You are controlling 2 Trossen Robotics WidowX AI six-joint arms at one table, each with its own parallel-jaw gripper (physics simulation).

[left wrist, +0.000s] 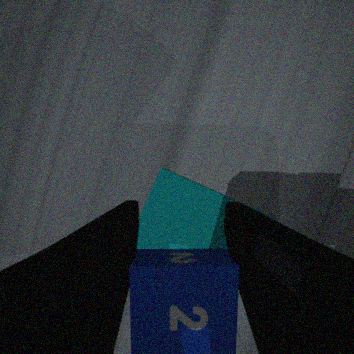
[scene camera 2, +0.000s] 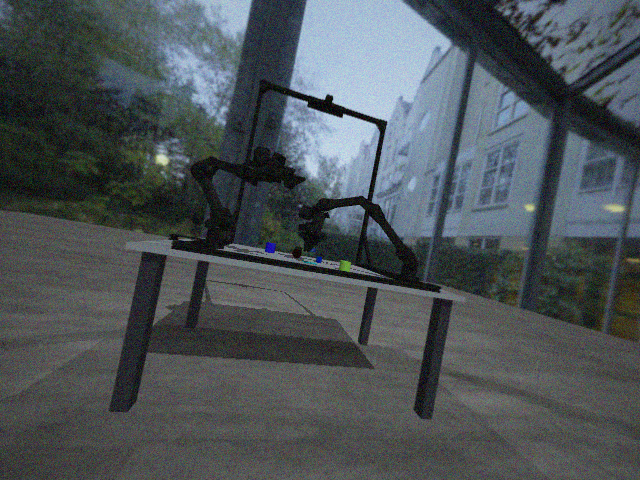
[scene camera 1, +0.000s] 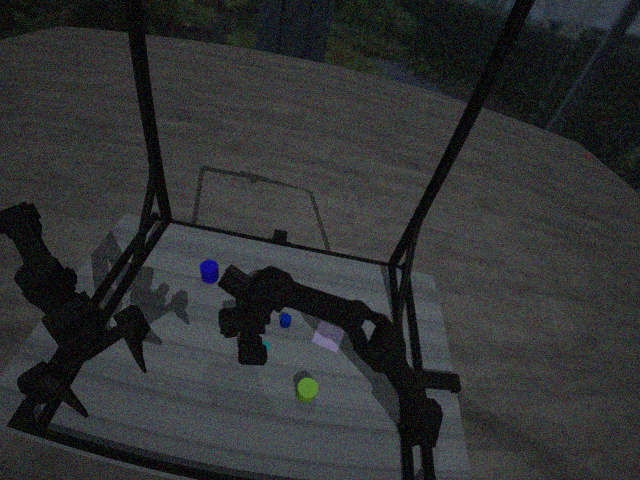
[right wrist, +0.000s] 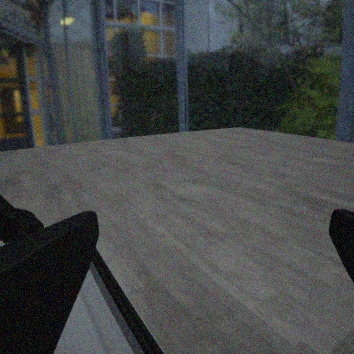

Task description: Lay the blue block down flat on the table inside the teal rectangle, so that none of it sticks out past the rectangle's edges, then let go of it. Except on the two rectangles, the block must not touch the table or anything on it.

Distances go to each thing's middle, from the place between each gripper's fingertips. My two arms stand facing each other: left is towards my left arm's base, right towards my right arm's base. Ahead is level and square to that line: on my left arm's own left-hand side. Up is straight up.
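Teal rectangle [left wrist: 178, 213], from my right hand: 34 cm below, 27 cm behind, 12 cm to the left.
Teal rectangle, from my left hand: 50 mm below, 20 mm behind, 30 mm to the left.
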